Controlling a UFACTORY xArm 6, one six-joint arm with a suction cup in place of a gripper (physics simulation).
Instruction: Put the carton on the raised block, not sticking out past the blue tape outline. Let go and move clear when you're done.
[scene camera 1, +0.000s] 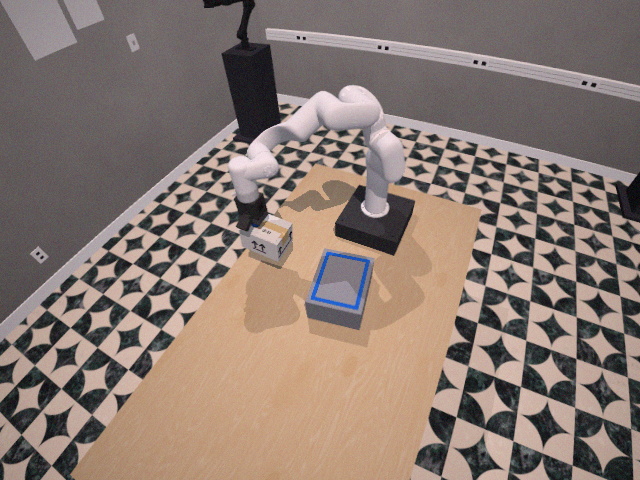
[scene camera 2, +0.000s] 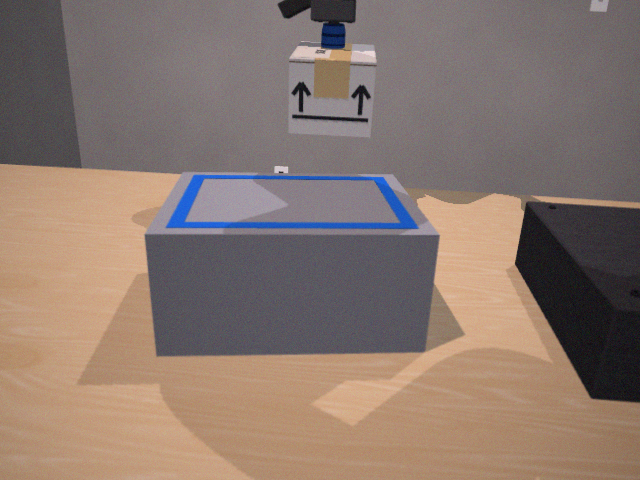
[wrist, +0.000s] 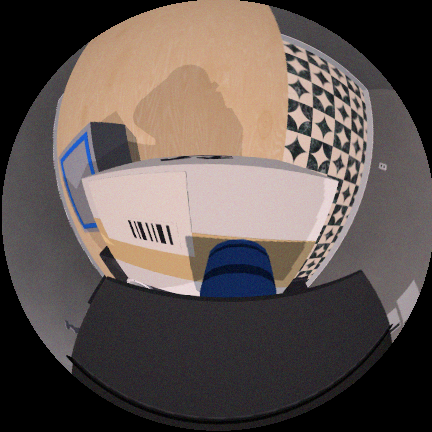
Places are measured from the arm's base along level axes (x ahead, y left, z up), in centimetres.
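Pixels of known places: hand at its tool point: (scene camera 1: 257, 225) (wrist: 233, 248); arm's base at its link origin: (scene camera 1: 374, 208) (wrist: 140, 285).
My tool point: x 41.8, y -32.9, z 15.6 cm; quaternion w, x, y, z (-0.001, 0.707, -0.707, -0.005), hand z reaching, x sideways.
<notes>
For each thing: its top centre in the pictures, then the offset to it from my tool point. Level surfaces: height alone.
- white carton at its top centre: (wrist: 183, 270) (scene camera 2: 335, 44) (scene camera 1: 263, 224) dy +3.0, dx -0.5, dz +1.6 cm
- grey raised block at its top centre: (scene camera 2: 292, 198) (wrist: 79, 188) (scene camera 1: 341, 278) dy +34.8, dx +1.5, dz -12.4 cm
- wooden table at its surface level: dz -24.4 cm
The white carton (scene camera 1: 266, 238) (scene camera 2: 331, 93) (wrist: 150, 210) with tan tape hangs upright in the air from my suction cup (scene camera 2: 333, 47) (wrist: 238, 270), which is on its top face. In scene camera 1 it is at the table's left edge, to the left of the raised block. In scene camera 2 its underside is above the level of the block's top, behind the block. The grey raised block (scene camera 1: 333, 316) (scene camera 2: 292, 294) (wrist: 111, 145) stands on the table, and the blue tape outline (scene camera 1: 316, 273) (scene camera 2: 292, 225) (wrist: 77, 215) runs around its top face. The cup's contact edge is partly hidden in scene camera 1.
The arm's black base (scene camera 1: 369, 235) (scene camera 2: 578, 273) stands on the wooden table (scene camera 1: 289, 403) (scene camera 2: 62, 310) (wrist: 150, 45), behind the block in scene camera 1 and to its right in scene camera 2. A black pedestal (scene camera 1: 253, 93) stands on the floor beyond the table.
</notes>
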